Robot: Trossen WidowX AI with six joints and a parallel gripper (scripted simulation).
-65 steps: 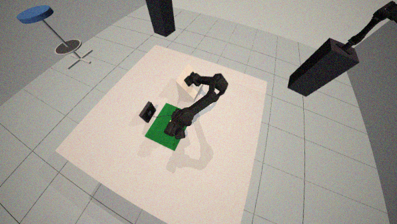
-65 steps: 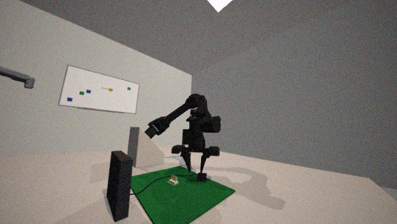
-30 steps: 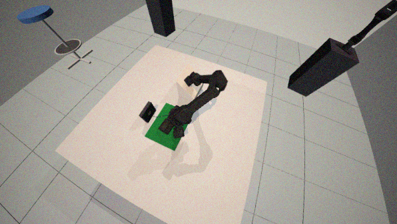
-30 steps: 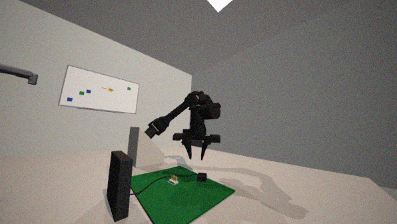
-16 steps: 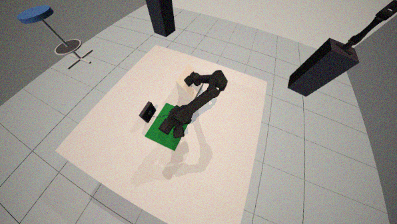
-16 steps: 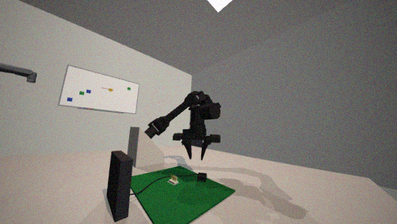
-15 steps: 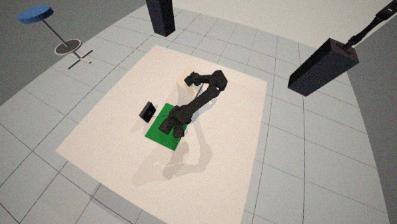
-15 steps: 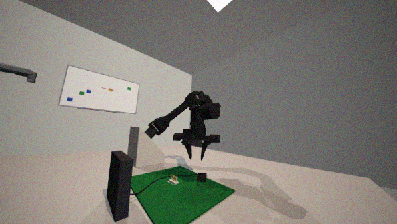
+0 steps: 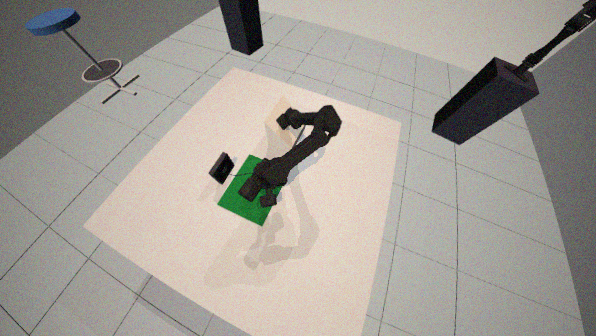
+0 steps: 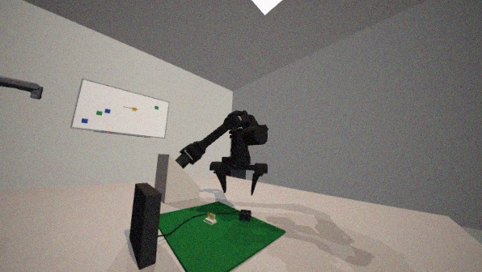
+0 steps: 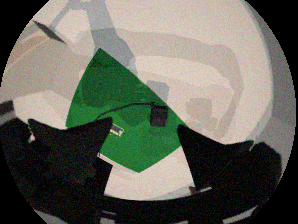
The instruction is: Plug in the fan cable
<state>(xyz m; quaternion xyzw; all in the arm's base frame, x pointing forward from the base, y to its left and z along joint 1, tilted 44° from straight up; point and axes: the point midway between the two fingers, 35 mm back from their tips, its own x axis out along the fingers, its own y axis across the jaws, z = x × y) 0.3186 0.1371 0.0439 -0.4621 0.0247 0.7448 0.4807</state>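
Right now the black plug is 30 mm ahead of my gripper tip, 10 mm to the left of it and 60 mm below it. Round my gripper tip: pale four-pin header (10 mm behind, 90 mm to the right, 70 mm below); then black fan (30 mm ahead, 250 mm to the right, 10 mm below); then green board (10 mm ahead, 90 mm to the right, 80 mm below).
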